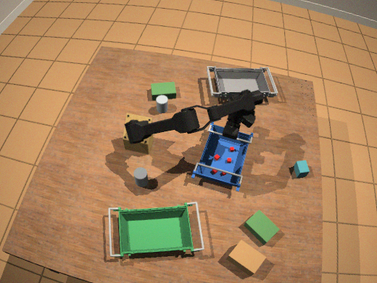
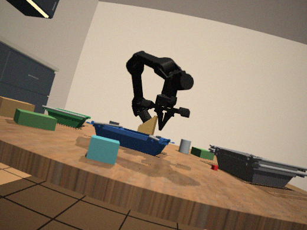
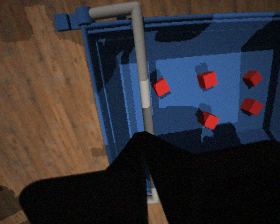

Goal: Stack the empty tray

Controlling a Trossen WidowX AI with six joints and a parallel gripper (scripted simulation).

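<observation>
My gripper tip is now 16 cm past the green tray, 52 cm to the left of it and 4 cm above it. Also, from my gripper tip: teal cube 36 cm ahead, 4 cm to the right, 7 cm below; tan box 20 cm ahead, 52 cm to the right, 6 cm below.
</observation>
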